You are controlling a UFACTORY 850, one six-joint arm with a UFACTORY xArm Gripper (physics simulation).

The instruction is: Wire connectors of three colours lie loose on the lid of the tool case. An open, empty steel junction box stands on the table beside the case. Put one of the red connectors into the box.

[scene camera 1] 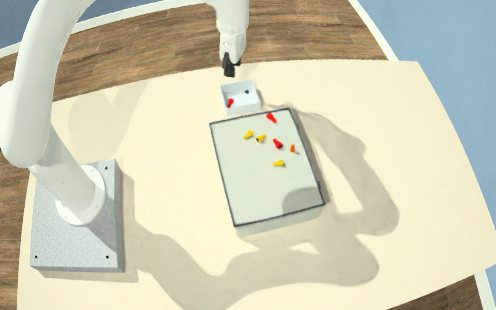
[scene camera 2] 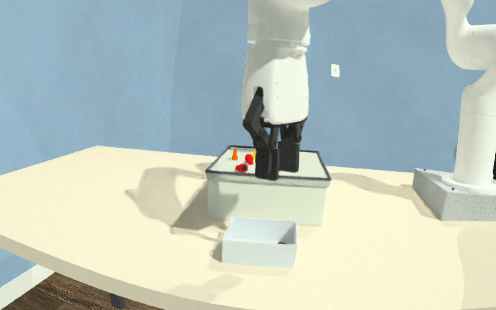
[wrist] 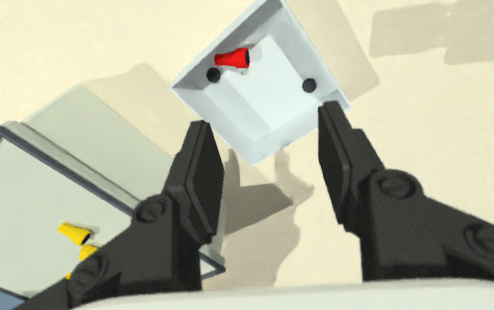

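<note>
A red connector [scene camera 1: 230,103] [wrist: 232,58] lies on its side inside the steel junction box [scene camera 1: 243,108] [scene camera 2: 258,253] [wrist: 270,112], near one wall. In scene camera 2 the box's front wall hides most of it. My gripper [scene camera 1: 229,73] [scene camera 2: 278,172] [wrist: 266,139] is open and empty, raised above the box. Two more red connectors lie on the lid of the tool case [scene camera 1: 260,195] [scene camera 2: 310,162] [wrist: 40,190]: one [scene camera 1: 271,118] [scene camera 2: 242,168] near the box-side edge, the other [scene camera 1: 277,143] [scene camera 2: 249,159] farther in.
Yellow connectors [scene camera 1: 248,134] [scene camera 1: 260,138] [scene camera 1: 278,163] [wrist: 75,233] and an orange connector [scene camera 1: 292,148] [scene camera 2: 235,154] lie on the lid. The case stands beside the box. The arm's grey base block [scene camera 1: 75,245] [scene camera 2: 462,207] stands on the same table.
</note>
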